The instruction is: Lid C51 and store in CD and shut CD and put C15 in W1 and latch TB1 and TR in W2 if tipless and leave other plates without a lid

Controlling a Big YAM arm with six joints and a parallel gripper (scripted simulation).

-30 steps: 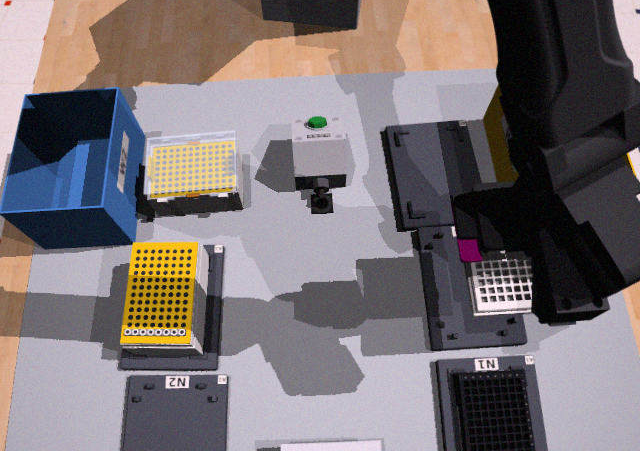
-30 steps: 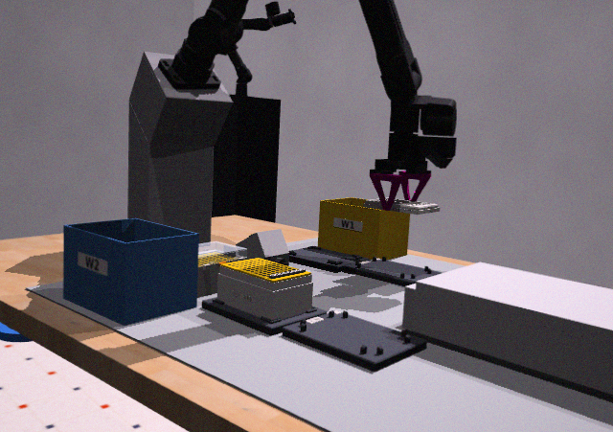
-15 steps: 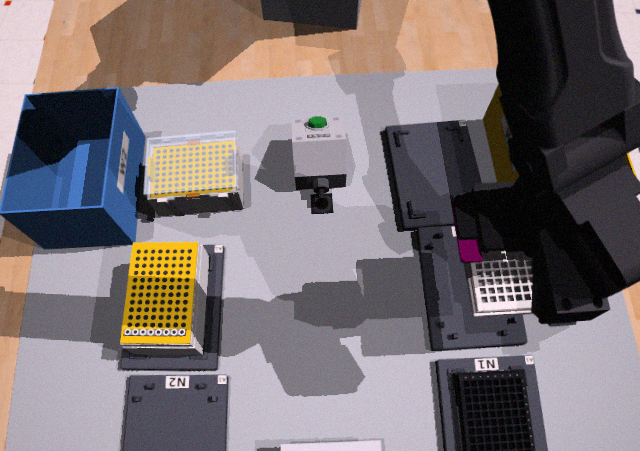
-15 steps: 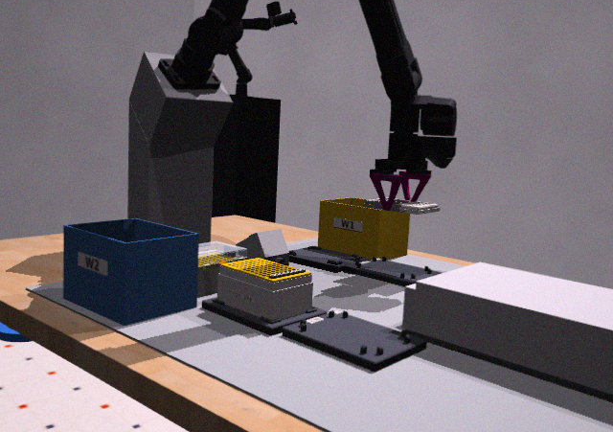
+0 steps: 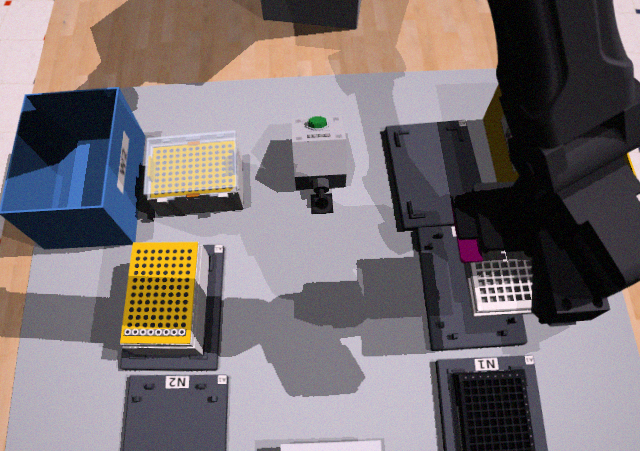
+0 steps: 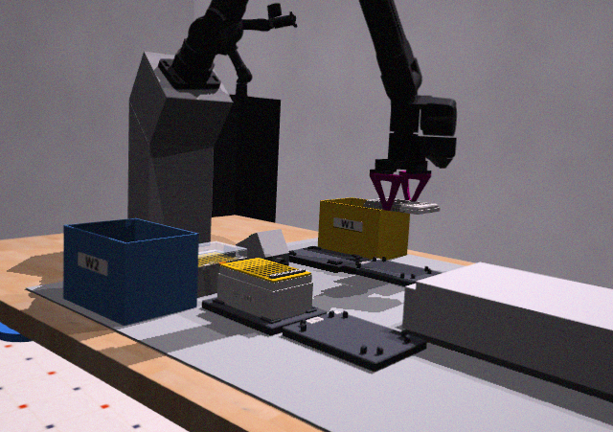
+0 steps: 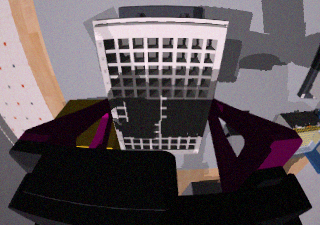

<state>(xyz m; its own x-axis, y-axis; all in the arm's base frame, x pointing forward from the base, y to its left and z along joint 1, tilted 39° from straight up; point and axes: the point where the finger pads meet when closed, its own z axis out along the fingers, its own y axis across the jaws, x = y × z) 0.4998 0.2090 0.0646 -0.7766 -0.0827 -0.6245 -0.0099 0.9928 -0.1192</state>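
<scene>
The yellow bin W1 lies 180 mm behind my hand, 130 mm to the left of it and 110 mm below it. From my hand the other things lie so: white plate: 10 mm ahead; nest N3: 140 mm below; black plate: 170 mm ahead, 130 mm below.
</scene>
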